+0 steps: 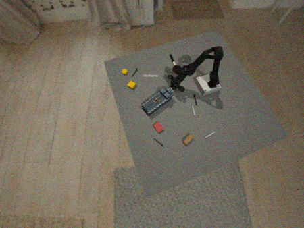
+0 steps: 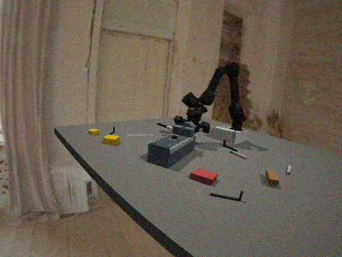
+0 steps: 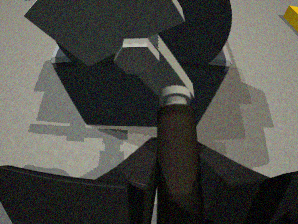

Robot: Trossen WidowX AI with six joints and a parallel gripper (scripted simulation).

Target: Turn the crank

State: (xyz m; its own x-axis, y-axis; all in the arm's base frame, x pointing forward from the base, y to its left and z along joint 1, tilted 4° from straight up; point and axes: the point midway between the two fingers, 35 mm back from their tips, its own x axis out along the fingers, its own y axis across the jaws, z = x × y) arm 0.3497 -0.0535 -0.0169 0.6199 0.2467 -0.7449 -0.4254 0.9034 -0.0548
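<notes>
My gripper tip is now 20 mm past the dark handle, 10 mm to the left of it and 20 mm below it. Round my gripper tip: red pointer 130 mm ahead, 80 mm to the left, 40 mm above; then yellow block 320 mm ahead, 140 mm to the right, 30 mm below; then red block 170 mm ahead, 300 mm to the left, 30 mm below.
</notes>
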